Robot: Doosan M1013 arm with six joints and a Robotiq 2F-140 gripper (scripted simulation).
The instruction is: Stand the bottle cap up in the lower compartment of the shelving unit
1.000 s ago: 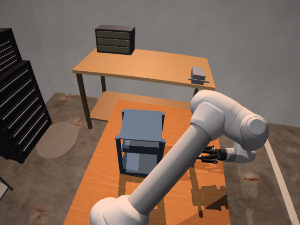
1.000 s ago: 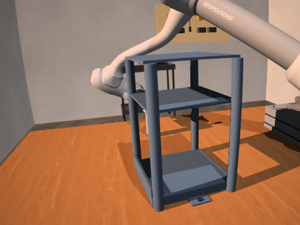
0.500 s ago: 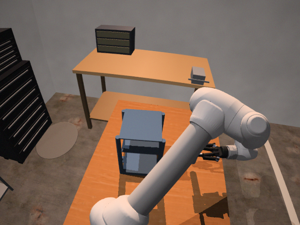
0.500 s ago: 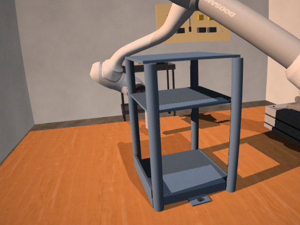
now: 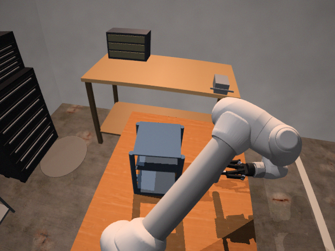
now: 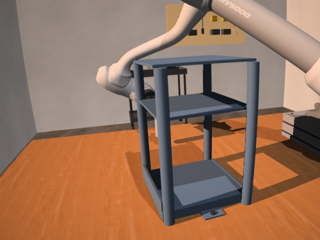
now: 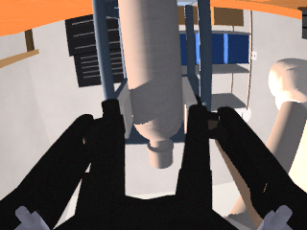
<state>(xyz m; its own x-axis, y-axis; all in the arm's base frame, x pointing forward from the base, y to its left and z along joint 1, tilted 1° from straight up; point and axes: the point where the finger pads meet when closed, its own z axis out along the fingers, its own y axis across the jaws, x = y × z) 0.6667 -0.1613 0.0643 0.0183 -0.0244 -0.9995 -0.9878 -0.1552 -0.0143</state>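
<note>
Now: hand 4 cm past the shelving unit, 33 cm to the right of it and 2 cm below it. Also, from my hand: grey bottle (right at my hand).
</note>
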